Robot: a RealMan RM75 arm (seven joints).
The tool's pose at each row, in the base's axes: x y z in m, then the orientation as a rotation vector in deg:
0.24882 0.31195 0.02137 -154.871 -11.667 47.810
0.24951 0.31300 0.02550 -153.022 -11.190 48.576
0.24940 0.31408 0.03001 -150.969 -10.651 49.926
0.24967 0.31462 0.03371 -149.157 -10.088 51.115
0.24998 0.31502 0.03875 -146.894 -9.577 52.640
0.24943 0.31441 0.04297 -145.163 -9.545 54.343
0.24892 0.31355 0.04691 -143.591 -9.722 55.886
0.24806 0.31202 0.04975 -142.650 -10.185 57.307
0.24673 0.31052 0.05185 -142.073 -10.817 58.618
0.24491 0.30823 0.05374 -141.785 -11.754 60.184
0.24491 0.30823 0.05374 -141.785 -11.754 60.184
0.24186 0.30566 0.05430 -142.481 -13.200 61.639
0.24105 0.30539 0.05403 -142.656 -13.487 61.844
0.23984 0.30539 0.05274 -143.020 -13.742 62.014
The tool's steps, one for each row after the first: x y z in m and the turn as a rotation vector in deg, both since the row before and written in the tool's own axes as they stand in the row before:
-0.00137 -0.00231 -0.00338 1.666 -0.733 -0.106
-0.00226 -0.00260 -0.00311 1.737 -1.168 -0.002
-0.00170 -0.00188 -0.00276 1.544 -1.035 0.065
-0.00251 -0.00235 -0.00372 1.847 -1.368 -0.017
-0.00303 -0.00119 -0.00281 1.170 -1.481 -0.100
-0.00297 -0.00091 -0.00263 0.982 -1.389 -0.214
-0.00279 0.00014 -0.00183 0.347 -1.232 -0.216
-0.00270 0.00045 -0.00097 -0.013 -1.112 -0.226
-0.00317 0.00126 -0.00072 -0.441 -1.271 -0.240
0.00000 0.00000 0.00000 0.000 0.000 0.000
-0.00327 0.00214 0.00096 -1.451 -1.061 -0.228
-0.00046 0.00037 0.00067 -0.300 -0.145 -0.054
0.00002 0.00057 0.00167 -0.443 -0.077 0.026

